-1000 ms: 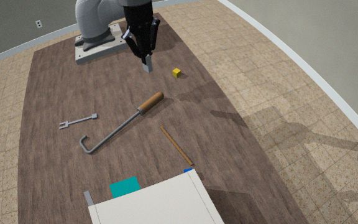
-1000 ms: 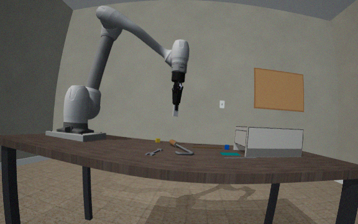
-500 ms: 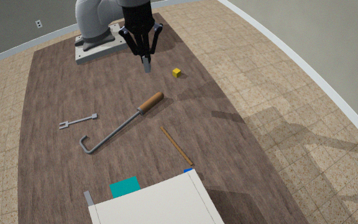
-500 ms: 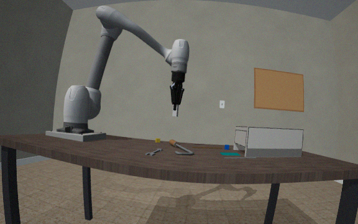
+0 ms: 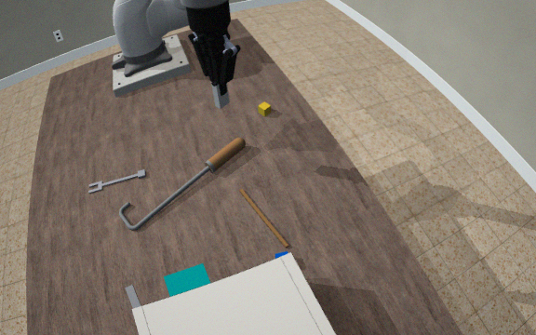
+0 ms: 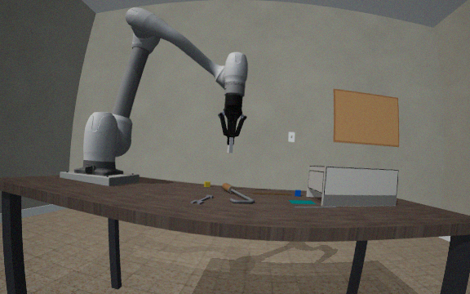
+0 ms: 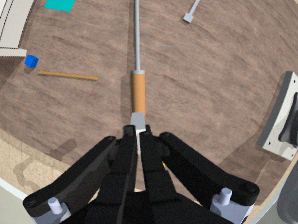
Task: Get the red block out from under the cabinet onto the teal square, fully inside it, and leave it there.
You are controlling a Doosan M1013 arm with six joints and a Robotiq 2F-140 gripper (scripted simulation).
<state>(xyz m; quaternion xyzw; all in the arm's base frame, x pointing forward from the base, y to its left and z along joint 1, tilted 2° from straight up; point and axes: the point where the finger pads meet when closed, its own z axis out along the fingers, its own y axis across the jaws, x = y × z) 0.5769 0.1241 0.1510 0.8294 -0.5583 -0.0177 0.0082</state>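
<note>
My hand is 190 mm above the hook tool, 140 mm to the left of it and 20 mm short of it. Round my hand: yellow block: 190 mm below, 140 mm to the left, 110 mm behind; then blue block: 310 mm ahead, 190 mm below, 10 mm to the right; then thin wooden stick: 200 mm below, 190 mm ahead.
</note>
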